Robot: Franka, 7 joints.
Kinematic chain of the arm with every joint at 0, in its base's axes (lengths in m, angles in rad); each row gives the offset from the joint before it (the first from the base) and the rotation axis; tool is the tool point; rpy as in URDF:
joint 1: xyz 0 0 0.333 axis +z
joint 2: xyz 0 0 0 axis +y
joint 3: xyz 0 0 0.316 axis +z
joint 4: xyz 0.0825 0 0 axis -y
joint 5: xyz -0.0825 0 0.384 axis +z
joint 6: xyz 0 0 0 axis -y
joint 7: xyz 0.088 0 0 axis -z
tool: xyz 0 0 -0.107 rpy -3.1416 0 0
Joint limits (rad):
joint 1: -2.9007..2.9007
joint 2: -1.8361..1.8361
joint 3: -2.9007..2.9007
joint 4: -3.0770..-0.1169
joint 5: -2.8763..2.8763
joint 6: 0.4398..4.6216
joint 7: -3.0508..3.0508
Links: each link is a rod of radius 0.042 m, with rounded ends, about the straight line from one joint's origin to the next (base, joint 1, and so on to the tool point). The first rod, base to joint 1, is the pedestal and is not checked.
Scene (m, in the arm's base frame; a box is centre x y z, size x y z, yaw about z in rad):
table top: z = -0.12
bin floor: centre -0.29 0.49 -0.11 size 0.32 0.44 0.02 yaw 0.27
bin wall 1: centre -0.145 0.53 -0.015 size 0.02 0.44 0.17 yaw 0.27
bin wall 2: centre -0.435 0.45 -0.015 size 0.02 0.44 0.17 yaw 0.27
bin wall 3: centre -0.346 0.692 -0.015 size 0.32 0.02 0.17 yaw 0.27
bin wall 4: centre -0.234 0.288 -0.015 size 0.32 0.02 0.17 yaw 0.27
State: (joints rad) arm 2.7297 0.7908 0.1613 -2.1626 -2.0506 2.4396 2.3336
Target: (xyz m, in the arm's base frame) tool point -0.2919 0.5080 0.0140
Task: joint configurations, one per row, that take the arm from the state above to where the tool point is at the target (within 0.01 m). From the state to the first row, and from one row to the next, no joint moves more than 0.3 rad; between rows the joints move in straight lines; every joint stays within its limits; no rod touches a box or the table.
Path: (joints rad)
1: 2.6174 0.6182 0.1350 -2.0991 -1.9681 2.6135 2.4739
2: 2.5050 0.4456 0.1086 -2.0356 -1.8855 2.7875 2.6142
3: 2.3450 0.4911 -0.0731 -1.9387 -1.9901 2.4947 2.5906
4: 2.1850 0.5365 -0.2548 -1.8418 -2.0946 2.2020 2.5671
5: 2.2631 0.7380 -0.2343 -1.8357 -2.0769 2.2650 2.4503
6: 2.3411 0.9395 -0.2137 -1.8296 -2.0592 2.3281 2.3336

